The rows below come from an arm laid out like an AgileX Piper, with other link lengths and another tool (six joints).
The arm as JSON. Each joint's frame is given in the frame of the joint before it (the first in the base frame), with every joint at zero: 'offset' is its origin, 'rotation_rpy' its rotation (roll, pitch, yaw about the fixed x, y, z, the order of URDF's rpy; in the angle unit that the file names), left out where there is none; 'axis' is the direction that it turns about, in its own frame. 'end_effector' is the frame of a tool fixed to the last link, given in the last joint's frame.
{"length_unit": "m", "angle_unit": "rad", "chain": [
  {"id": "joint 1", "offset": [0.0, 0.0, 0.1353], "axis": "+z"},
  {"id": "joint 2", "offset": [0.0, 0.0, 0.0], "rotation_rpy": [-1.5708, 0.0, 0.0], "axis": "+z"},
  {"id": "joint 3", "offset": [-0.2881, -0.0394, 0.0], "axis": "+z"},
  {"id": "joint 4", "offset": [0.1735, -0.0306, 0.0], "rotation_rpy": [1.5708, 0.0, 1.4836], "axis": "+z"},
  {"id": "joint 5", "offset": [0.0, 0.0, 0.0], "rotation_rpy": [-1.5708, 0.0, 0.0], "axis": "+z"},
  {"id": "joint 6", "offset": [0.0, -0.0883, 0.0], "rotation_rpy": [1.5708, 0.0, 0.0], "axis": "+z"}
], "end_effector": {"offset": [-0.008, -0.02, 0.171], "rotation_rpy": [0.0, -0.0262, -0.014]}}
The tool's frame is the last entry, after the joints.
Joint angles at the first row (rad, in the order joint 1, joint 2, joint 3, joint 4, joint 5, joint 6):
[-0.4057 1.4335 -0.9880 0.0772 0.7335 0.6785]
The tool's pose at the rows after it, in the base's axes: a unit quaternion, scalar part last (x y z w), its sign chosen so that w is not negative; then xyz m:
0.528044 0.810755 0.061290 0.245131 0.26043 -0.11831 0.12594
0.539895 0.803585 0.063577 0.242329 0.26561 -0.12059 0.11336
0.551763 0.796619 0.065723 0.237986 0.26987 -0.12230 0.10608
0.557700 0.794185 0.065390 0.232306 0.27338 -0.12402 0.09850
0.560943 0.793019 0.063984 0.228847 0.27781 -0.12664 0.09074
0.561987 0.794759 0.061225 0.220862 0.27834 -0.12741 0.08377
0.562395 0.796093 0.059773 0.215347 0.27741 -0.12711 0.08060
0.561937 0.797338 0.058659 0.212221 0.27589 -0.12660 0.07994
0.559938 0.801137 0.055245 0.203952 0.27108 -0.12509 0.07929
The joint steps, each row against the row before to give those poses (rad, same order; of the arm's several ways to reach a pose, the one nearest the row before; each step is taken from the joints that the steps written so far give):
[0.0000 0.0279 0.0904 0.0176 -0.1279 0.0149]
[-0.0001 0.0419 0.0286 0.0083 -0.0664 0.0175]
[0.0001 0.0328 0.0020 0.0038 -0.0278 0.0233]
[0.0000 0.0334 -0.0001 0.0019 -0.0221 0.0095]
[-0.0001 0.0355 0.0001 0.0000 -0.0283 0.0047]
[0.0001 0.0258 0.0000 -0.0024 -0.0086 0.0008]
[0.0000 0.0097 0.0000 -0.0012 0.0019 0.0000]
[0.0000 0.0001 0.0000 -0.0023 0.0067 0.0000]
[0.0000 -0.0045 -0.0009 -0.0083 0.0234 0.0000]

